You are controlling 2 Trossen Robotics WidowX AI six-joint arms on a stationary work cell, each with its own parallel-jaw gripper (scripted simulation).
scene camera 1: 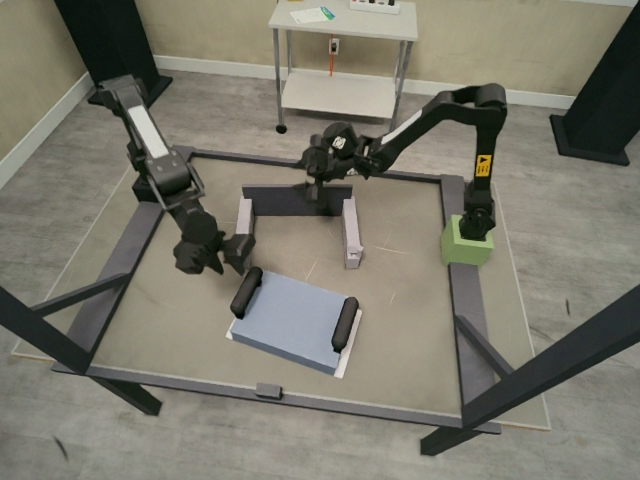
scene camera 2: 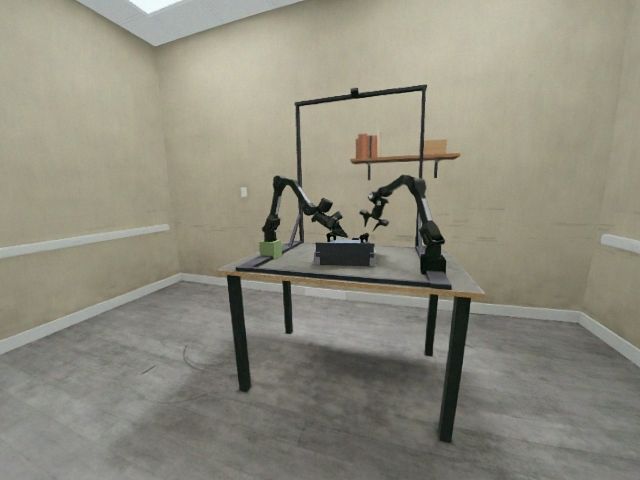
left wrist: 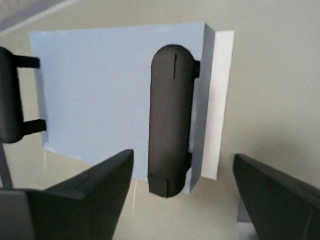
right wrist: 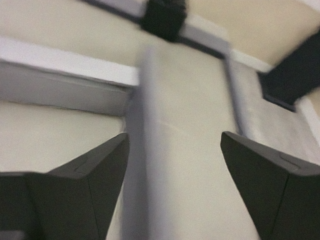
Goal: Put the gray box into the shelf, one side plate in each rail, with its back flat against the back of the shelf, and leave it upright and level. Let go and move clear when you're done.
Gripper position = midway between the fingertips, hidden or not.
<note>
I see my left gripper (scene camera 1: pixel 233 274), my right gripper (scene camera 1: pixel 291 179), a gray box (scene camera 1: pixel 308 325) and a green block (scene camera 1: pixel 453 253).
The gray box is seen too in the left wrist view (left wrist: pixel 161 89). My left gripper is seen too in the left wrist view (left wrist: pixel 183 158). My right gripper also shows in the right wrist view (right wrist: pixel 174 139). The right wrist view does not show the gray box: it is out of frame.
</note>
